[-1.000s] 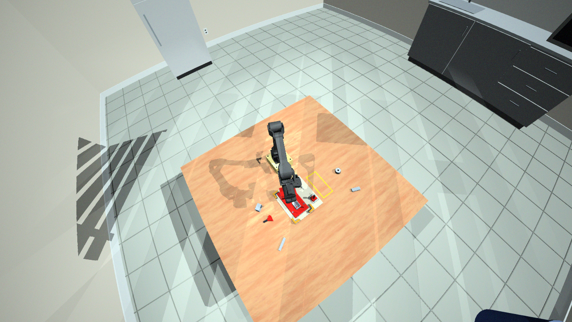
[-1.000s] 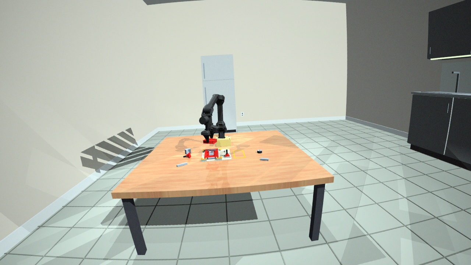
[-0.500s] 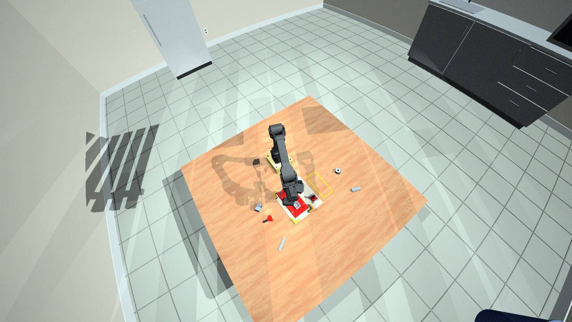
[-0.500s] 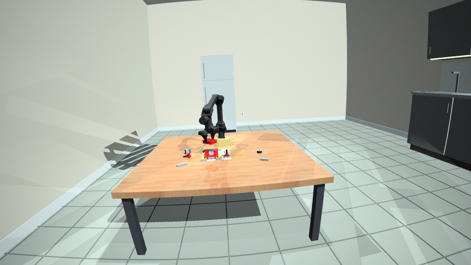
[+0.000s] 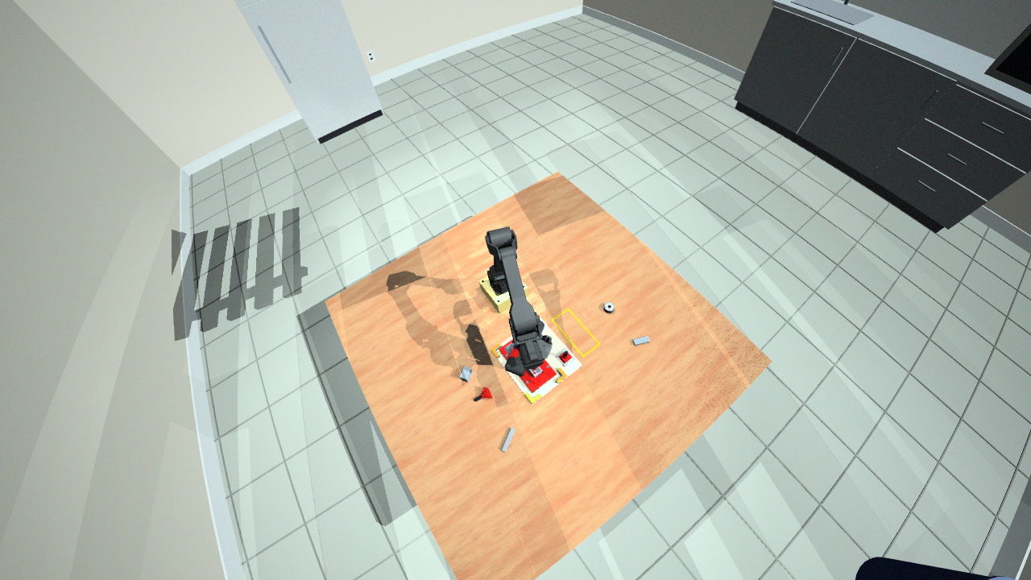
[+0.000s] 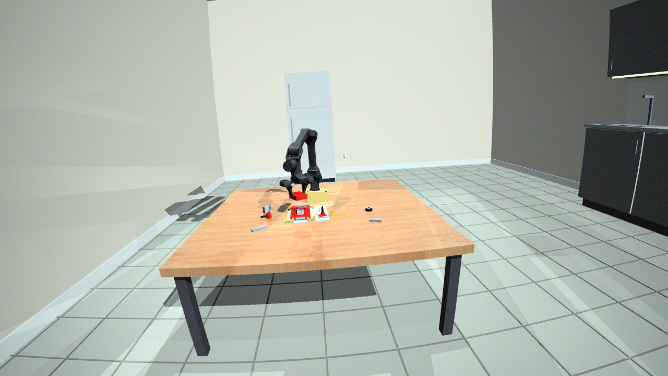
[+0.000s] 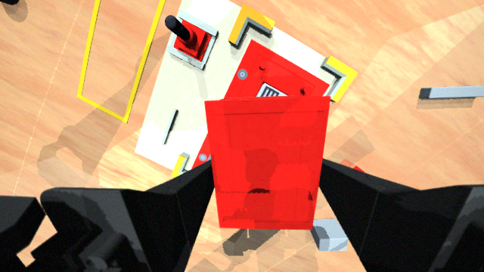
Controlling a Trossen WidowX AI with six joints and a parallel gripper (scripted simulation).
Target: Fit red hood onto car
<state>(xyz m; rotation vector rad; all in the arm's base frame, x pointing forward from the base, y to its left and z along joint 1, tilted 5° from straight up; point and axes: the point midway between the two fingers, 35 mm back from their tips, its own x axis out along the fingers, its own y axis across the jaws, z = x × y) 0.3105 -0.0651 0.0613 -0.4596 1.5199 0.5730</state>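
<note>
Now: the grey engine block 9 cm below my gripper tip, 3 cm ahead of it and 2 cm to the left of it. The rest, counted from my gripper tip: jig: 10 cm below, 3 cm to the left; hood: 1 cm above.
</note>
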